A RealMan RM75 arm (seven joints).
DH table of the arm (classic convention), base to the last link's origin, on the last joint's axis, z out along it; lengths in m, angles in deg. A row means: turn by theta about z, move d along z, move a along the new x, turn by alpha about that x. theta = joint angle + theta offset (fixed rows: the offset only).
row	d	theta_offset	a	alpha
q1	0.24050	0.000	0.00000	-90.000
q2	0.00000	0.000	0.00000	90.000
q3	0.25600	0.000	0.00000	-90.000
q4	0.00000	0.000	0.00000	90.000
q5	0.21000	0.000	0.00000	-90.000
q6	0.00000	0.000	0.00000	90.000
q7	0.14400	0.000	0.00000	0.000
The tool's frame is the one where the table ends.
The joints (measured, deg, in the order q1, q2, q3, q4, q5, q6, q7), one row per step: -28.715 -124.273 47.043 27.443 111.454 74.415 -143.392; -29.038 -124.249 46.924 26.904 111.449 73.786 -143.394; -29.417 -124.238 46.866 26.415 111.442 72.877 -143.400; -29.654 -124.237 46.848 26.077 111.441 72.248 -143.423; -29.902 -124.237 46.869 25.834 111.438 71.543 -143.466; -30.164 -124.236 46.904 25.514 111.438 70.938 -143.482; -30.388 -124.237 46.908 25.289 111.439 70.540 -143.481; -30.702 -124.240 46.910 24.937 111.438 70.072 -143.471
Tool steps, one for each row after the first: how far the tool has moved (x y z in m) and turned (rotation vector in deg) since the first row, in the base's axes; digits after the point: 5 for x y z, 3 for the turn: -0.00017 0.00117 -0.00127 0.089 0.169 0.378; -0.00040 0.00308 -0.00258 0.321 0.556 0.774; -0.00065 0.00421 -0.00358 0.453 0.825 1.075; -0.00086 0.00575 -0.00435 0.661 1.189 1.340; -0.00088 0.00692 -0.00538 0.755 1.478 1.555; -0.00063 0.00790 -0.00608 0.823 1.659 1.654; -0.00014 0.00901 -0.00718 0.845 1.839 1.765
